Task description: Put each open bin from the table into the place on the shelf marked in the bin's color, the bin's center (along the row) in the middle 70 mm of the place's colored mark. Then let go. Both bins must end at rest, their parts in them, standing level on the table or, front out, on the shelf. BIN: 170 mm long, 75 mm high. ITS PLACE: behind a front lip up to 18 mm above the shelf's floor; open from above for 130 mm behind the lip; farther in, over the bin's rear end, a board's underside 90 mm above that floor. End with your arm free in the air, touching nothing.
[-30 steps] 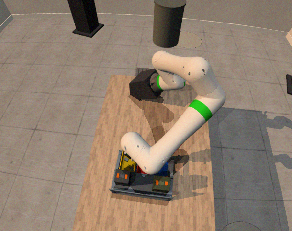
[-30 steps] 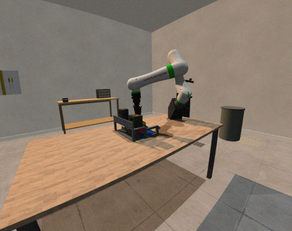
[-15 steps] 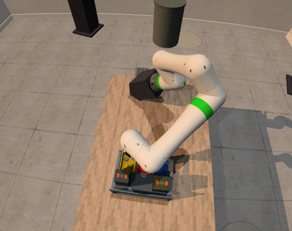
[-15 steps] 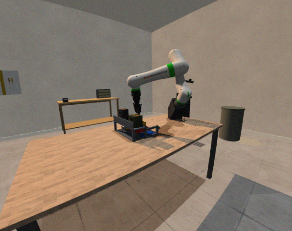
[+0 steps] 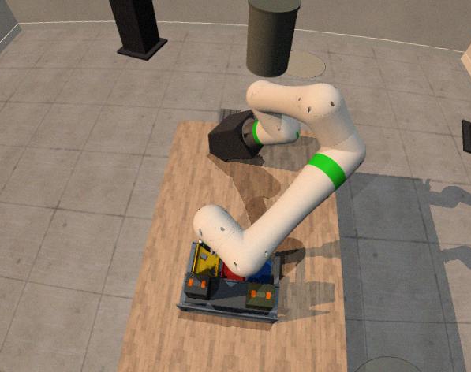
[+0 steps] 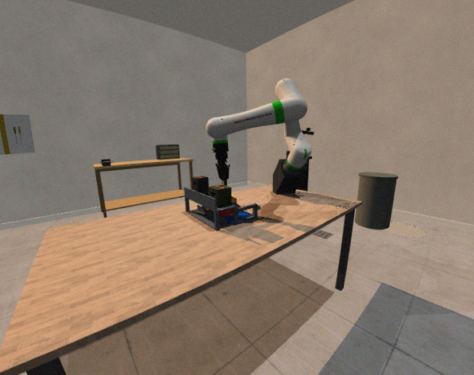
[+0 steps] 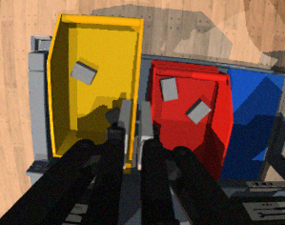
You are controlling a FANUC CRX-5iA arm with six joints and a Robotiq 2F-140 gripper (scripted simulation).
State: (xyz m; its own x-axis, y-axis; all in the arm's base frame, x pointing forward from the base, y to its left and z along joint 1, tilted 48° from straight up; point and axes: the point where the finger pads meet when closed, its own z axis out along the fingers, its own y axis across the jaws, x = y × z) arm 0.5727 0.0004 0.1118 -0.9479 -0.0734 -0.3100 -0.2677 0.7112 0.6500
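The yellow bin is 110 mm below my hand, 50 mm to the right of it and 10 mm ahead of it. From my hand the other things lie so: red bin (120 mm below, 80 mm to the left, 30 mm ahead); then red mark (160 mm below, 80 mm to the left, 30 mm ahead); then yellow mark (160 mm below, 60 mm ahead, 30 mm to the right).
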